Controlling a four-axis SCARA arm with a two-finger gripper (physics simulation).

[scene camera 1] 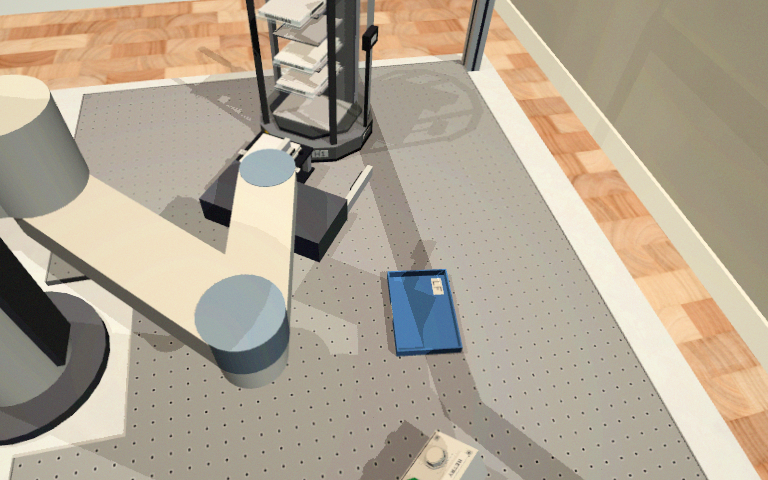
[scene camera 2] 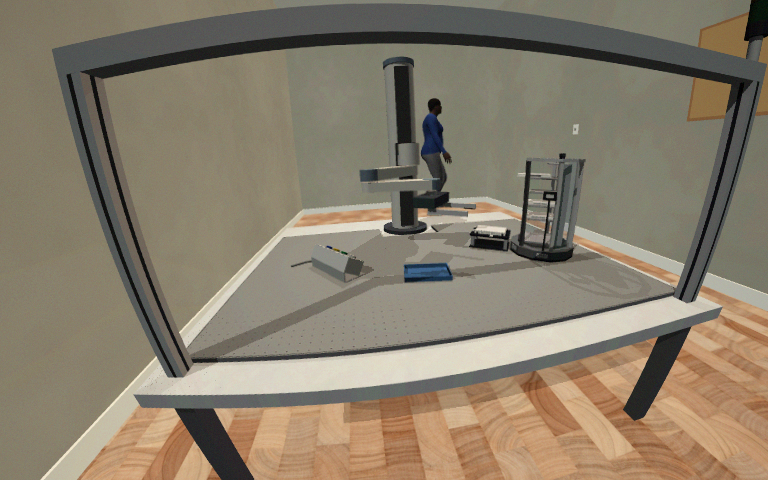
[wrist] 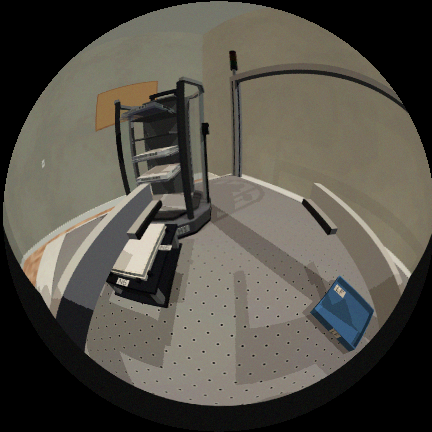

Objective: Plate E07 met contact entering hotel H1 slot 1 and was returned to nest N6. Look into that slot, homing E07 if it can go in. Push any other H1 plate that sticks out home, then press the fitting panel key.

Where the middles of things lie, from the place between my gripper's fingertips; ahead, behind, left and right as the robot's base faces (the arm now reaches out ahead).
The white plate [wrist: 136,257] is 100 mm behind my hand, 140 mm to the left of it and 120 mm below it. Round my hand: rack tower [scene camera 1: 337,123] 20 mm ahead, 310 mm to the left, 10 mm above.
